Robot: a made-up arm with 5 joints. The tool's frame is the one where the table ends. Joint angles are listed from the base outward.
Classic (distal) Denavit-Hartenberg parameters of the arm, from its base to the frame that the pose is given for. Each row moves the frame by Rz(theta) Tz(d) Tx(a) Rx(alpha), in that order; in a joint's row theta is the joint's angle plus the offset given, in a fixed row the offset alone. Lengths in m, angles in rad.
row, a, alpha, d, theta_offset
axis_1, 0, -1.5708, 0.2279, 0
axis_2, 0.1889, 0, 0, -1.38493
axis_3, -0.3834, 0, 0, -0.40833
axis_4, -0.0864, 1.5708, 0, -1.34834
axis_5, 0, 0, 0.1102, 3.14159
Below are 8 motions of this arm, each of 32 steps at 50 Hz.
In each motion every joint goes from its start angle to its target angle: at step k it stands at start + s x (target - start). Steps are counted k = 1, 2, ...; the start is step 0. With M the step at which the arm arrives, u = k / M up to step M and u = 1 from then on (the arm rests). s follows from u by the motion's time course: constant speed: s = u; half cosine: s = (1 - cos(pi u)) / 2; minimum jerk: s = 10 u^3 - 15 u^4 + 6 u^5.
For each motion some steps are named. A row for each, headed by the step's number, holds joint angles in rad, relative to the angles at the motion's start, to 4 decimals.
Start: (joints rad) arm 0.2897 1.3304 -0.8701 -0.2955 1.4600
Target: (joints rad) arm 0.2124 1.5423 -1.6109 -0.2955 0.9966
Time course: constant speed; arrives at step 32
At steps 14, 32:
14: -0.0338 0.0927 -0.3241 0.0000 -0.2027
32: -0.0773 0.2119 -0.7408 0.0000 -0.4634

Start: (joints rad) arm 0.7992 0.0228 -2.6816 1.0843 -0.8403
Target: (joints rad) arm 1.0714 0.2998 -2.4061 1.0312 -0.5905
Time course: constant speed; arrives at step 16
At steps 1, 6, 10, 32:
1: 0.0170 0.0173 0.0172 -0.0033 0.0156
6: 0.1021 0.1039 0.1033 -0.0199 0.0937
10: 0.1701 0.1731 0.1722 -0.0332 0.1561
32: 0.2722 0.2770 0.2755 -0.0531 0.2498

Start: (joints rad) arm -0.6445 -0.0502 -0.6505 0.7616 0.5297
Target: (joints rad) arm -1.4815 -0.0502 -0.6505 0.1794 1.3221
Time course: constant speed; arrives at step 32
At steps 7, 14, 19, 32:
7: -0.1831 0.0000 0.0000 -0.1274 0.1733
14: -0.3662 0.0000 0.0000 -0.2547 0.3467
19: -0.4970 0.0000 0.0000 -0.3457 0.4705
32: -0.8370 0.0000 0.0000 -0.5822 0.7924

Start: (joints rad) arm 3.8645 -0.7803 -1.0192 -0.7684 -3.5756
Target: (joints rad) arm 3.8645 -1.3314 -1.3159 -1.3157 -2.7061
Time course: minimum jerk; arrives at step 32
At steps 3, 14, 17, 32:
3: 0.0000 -0.0039 -0.0021 -0.0039 0.0062
14: 0.0000 -0.2116 -0.1139 -0.2102 0.3339
17: 0.0000 -0.3078 -0.1657 -0.3056 0.4856
32: 0.0000 -0.5511 -0.2967 -0.5473 0.8695

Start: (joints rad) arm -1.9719 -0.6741 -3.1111 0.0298 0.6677
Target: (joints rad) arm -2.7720 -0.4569 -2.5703 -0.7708 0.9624
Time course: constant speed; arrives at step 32
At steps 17, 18, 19, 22, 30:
17: -0.4251 0.1154 0.2873 -0.4253 0.1566
18: -0.4501 0.1222 0.3042 -0.4503 0.1658
19: -0.4751 0.1290 0.3211 -0.4754 0.1750
22: -0.5501 0.1493 0.3718 -0.5504 0.2026
30: -0.7501 0.2036 0.5070 -0.7506 0.2763

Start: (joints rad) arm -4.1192 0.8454 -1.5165 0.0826 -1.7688
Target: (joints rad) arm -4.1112 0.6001 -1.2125 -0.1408 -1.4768
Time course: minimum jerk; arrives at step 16
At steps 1, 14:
1: 0.0000 -0.0005 0.0007 -0.0005 0.0006
14: 0.0079 -0.2414 0.2991 -0.2198 0.2873

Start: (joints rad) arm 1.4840 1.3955 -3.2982 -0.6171 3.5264
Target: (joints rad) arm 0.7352 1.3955 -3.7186 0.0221 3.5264
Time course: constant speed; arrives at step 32
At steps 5, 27, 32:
5: -0.1170 0.0000 -0.0657 0.0999 0.0000
27: -0.6318 0.0000 -0.3547 0.5393 0.0000
32: -0.7488 0.0000 -0.4204 0.6392 0.0000

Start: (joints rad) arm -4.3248 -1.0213 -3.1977 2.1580 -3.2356
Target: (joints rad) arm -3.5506 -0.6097 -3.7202 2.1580 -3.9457
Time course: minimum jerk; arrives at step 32
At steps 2, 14, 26, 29, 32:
2: 0.0017 0.0009 -0.0012 0.0000 -0.0016
14: 0.2973 0.1581 -0.2007 0.0000 -0.2727
26: 0.7364 0.3915 -0.4970 0.0000 -0.6755
29: 0.7687 0.4087 -0.5188 0.0000 -0.7050
32: 0.7742 0.4116 -0.5225 0.0000 -0.7101

